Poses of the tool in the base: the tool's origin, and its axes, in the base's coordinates. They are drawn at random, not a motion.
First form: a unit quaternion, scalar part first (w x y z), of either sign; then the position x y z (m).
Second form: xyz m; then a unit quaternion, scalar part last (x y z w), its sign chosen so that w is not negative. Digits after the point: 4 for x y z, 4 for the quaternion.
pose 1, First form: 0.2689, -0.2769, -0.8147, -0.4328, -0.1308, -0.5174, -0.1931
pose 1, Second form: -0.1308, -0.5174, -0.1931, -0.2769, -0.8147, -0.4328, 0.2689
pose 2, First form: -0.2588, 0.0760, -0.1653, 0.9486, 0.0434, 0.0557, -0.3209
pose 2, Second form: 0.0434, 0.0557, -0.3209, -0.0760, 0.1653, -0.9486, 0.2588
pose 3, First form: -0.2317, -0.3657, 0.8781, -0.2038, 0.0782, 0.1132, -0.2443
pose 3, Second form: 0.0782, 0.1132, -0.2443, 0.3657, -0.8781, 0.2038, 0.2317
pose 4, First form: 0.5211, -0.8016, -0.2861, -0.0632, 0.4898, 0.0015, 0.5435
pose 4, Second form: 0.4898, 0.0015, 0.5435, -0.8016, -0.2861, -0.0632, 0.5211
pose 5, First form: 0.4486, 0.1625, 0.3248, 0.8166, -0.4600, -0.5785, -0.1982
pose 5, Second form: -0.4600, -0.5785, -0.1982, 0.1625, 0.3248, 0.8166, 0.4486
